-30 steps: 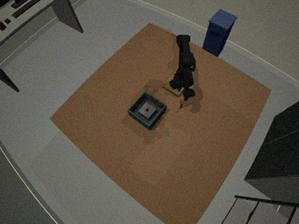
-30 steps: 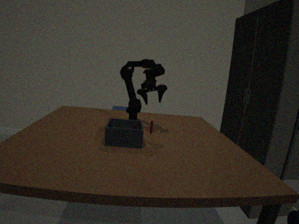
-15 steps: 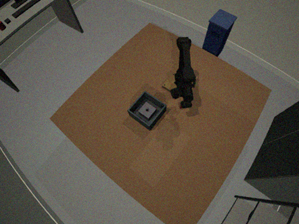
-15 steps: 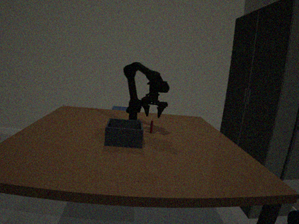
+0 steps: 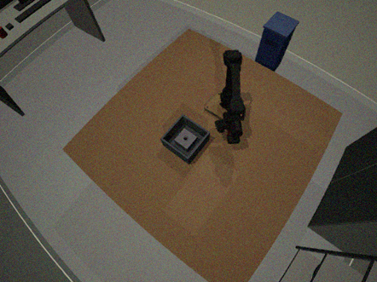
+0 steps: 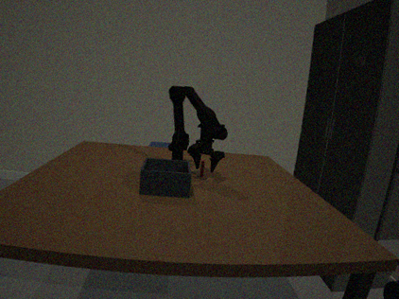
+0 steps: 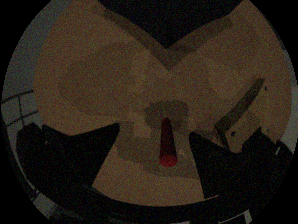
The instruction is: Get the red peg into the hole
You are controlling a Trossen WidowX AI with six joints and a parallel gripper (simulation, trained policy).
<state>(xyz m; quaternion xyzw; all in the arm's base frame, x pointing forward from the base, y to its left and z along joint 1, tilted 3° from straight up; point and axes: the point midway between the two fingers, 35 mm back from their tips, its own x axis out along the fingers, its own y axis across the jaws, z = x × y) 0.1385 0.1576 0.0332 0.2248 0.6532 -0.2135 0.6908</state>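
The red peg lies 10 mm behind my gripper tip and 10 mm to the right of it. From my gripper tip the other things lie so: box (200 mm ahead, 140 mm to the right, 10 mm below); plate (200 mm ahead, 140 mm to the right, 10 mm above).
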